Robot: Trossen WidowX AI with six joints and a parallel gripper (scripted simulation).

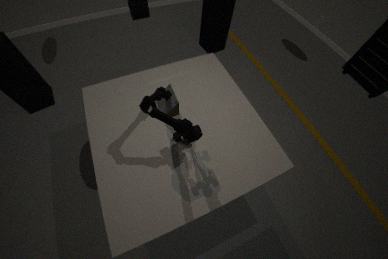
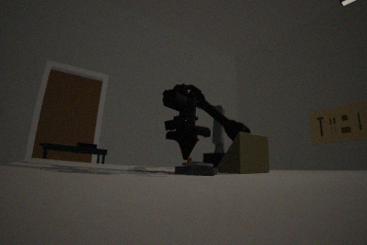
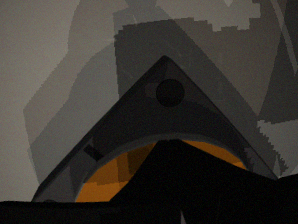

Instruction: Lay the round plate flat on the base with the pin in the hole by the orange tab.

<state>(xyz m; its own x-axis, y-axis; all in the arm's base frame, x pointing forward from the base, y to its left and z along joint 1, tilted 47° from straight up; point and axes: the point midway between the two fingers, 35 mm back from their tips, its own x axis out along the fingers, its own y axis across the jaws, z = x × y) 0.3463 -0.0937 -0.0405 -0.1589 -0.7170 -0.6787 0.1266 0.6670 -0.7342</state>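
Right now my gripper tip is 3 cm past the orange round plate, 1 cm to the right of it and 1 cm above it.
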